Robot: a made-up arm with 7 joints.
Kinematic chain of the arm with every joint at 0, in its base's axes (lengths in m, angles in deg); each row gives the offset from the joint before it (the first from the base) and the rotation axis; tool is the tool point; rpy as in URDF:
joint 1: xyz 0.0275 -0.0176 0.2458 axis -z
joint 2: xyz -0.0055 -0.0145 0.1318 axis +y
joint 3: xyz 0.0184 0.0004 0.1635 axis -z
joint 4: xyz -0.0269 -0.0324 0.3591 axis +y
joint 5: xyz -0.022 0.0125 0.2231 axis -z
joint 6: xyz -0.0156 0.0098 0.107 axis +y
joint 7: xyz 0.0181 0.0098 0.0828 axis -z
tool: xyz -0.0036 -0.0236 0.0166 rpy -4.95 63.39 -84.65
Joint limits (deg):
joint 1: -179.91..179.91
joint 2: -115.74..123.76
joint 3: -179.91..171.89
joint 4: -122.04..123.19
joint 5: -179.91..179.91
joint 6: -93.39..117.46
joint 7: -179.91..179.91
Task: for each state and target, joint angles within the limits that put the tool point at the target. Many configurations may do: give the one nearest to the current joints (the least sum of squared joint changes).
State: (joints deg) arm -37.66 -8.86 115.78 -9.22 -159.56 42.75 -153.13
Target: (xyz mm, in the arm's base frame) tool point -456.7 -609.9 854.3
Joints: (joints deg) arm -61.20 -59.27 106.93 -1.67 -164.48 51.78 -152.56
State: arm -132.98 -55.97 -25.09 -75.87 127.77 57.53 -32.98
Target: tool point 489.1 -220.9 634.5
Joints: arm -126.26 -26.86 -26.48 -93.08 130.67 67.89 -34.65
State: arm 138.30 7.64 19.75 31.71 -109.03 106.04 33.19
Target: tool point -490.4 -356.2 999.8
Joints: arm 147.55 38.69 22.35 23.76 -114.15 72.03 39.80
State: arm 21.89 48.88 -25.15 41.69 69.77 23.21 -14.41
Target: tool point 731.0 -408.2 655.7
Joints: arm 31.01 50.92 -22.12 47.97 69.14 26.33 -15.07
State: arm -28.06 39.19 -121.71 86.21 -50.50 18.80 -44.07
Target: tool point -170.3 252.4 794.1
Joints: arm -46.35 26.55 -111.66 106.23 -48.39 14.48 -43.13
